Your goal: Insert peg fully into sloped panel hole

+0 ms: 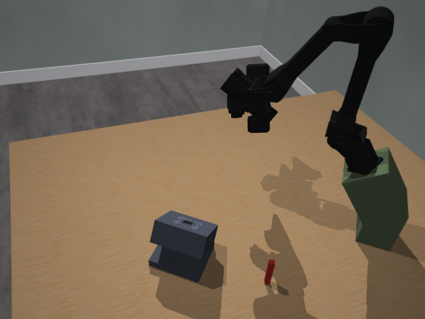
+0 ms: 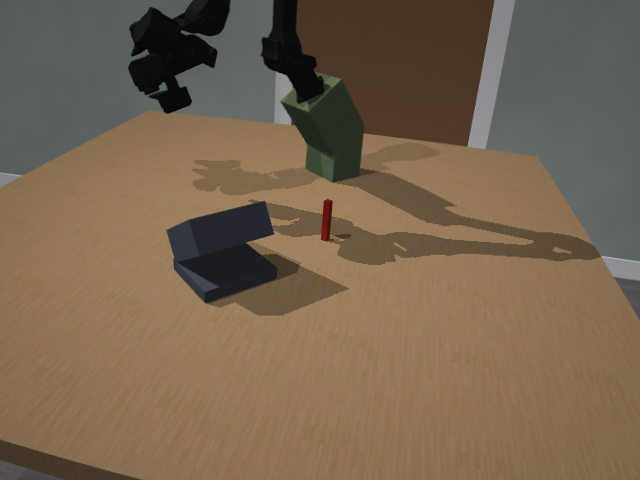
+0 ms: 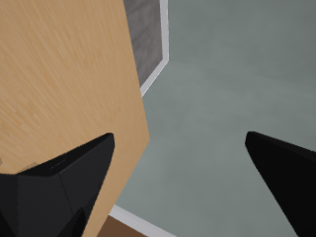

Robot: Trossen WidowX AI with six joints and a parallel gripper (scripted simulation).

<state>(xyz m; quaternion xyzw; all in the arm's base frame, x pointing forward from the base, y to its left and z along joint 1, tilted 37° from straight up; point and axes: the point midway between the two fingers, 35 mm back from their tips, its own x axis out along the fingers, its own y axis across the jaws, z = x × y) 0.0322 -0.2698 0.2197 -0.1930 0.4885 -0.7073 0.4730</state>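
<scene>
The red peg lies 260 mm ahead of my hand, 360 mm to the left of it and 210 mm below it. The rest, counted from my hand: dark base block (380 mm ahead, 180 mm to the left, 240 mm below).
</scene>
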